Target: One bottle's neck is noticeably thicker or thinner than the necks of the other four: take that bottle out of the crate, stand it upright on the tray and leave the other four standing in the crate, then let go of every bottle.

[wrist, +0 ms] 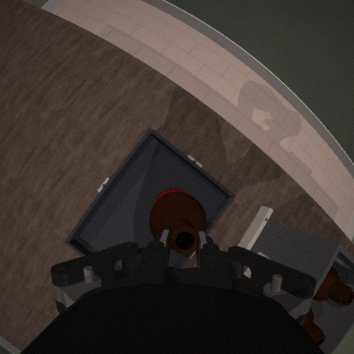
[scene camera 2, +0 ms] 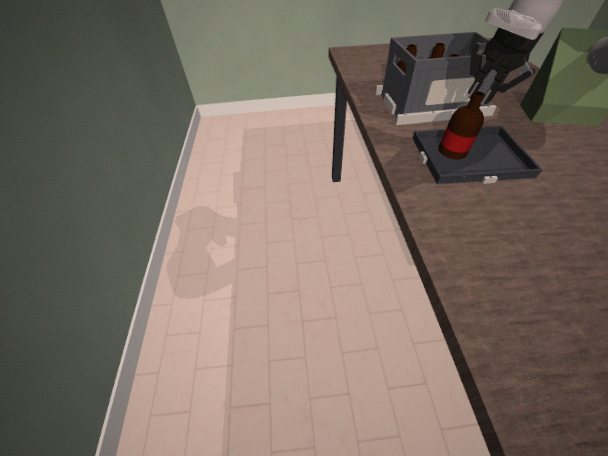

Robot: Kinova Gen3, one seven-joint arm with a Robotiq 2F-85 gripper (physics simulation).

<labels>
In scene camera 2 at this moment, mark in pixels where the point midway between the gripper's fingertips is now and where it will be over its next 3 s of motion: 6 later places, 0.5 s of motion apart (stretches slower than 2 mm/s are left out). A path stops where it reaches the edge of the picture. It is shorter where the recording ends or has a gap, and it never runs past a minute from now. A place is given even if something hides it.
The gripper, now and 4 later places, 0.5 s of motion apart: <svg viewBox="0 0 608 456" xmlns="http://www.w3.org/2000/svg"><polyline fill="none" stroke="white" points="476,100 478,98 493,72 515,35 521,30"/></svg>
</labels>
